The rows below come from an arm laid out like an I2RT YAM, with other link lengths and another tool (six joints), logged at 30 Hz.
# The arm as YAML. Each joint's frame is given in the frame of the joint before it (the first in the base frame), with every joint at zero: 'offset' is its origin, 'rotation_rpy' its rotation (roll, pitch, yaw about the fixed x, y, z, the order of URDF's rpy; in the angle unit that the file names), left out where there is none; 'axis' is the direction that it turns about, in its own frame. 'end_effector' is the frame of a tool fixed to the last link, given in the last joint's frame.
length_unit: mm
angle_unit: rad
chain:
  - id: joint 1
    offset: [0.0, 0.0, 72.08]
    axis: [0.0, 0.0, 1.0]
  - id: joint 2
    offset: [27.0, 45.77, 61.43]
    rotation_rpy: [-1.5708, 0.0, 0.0]
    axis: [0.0, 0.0, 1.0]
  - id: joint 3
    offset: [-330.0, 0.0, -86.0]
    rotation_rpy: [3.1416, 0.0, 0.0]
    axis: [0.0, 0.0, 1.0]
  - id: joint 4
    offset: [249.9, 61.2, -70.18]
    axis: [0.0, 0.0, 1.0]
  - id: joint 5
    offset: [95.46, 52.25, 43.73]
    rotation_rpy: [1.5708, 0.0, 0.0]
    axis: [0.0, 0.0, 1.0]
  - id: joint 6
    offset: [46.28, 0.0, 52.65]
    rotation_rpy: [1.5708, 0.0, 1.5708]
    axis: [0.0, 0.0, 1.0]
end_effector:
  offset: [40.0, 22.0, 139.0]
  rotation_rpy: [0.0, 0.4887, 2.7]
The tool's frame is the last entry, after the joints.
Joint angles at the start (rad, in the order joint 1, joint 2, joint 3, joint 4, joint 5, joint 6): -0.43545 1.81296 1.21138 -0.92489 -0.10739 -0.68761
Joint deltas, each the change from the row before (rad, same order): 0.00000 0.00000 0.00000 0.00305 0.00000 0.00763; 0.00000 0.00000 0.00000 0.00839 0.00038 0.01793; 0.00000 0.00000 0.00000 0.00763 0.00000 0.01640; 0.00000 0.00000 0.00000 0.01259 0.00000 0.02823; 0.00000 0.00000 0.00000 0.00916 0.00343 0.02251; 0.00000 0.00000 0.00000 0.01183 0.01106 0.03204; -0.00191 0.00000 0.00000 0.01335 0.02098 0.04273; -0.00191 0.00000 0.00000 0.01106 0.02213 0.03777; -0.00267 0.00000 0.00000 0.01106 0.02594 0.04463; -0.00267 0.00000 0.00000 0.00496 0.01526 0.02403; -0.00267 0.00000 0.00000 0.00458 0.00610 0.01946; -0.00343 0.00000 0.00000 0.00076 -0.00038 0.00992; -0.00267 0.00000 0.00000 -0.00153 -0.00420 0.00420; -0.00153 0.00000 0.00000 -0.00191 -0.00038 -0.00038
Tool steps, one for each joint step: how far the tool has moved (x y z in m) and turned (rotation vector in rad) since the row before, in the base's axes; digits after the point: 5 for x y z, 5 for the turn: 0.00045 -0.00028 0.00004 -0.00063 -0.00217 -0.00758; 0.00134 -0.00085 0.00014 -0.00224 -0.00610 -0.01782; 0.00125 -0.00070 0.00012 -0.00160 -0.00574 -0.01628; 0.00201 -0.00112 0.00021 -0.00227 -0.00951 -0.02800; 0.00110 -0.00135 0.00024 -0.00433 -0.00548 -0.02259; 0.00077 -0.00278 0.00050 -0.01102 -0.00446 -0.03276; -0.00049 -0.00501 0.00083 -0.01908 -0.00197 -0.04644; -0.00097 -0.00493 0.00091 -0.01968 -0.00047 -0.04192; -0.00173 -0.00557 0.00111 -0.02219 0.00003 -0.05020; -0.00156 -0.00343 0.00067 -0.01270 0.00096 -0.02853; -0.00070 -0.00195 0.00030 -0.00494 -0.00260 -0.02279; -0.00090 -0.00088 -0.00005 0.00129 -0.00144 -0.01320; -0.00076 0.00013 -0.00026 0.00495 -0.00068 -0.00623; -0.00077 -0.00020 -0.00008 0.00113 0.00157 -0.00110
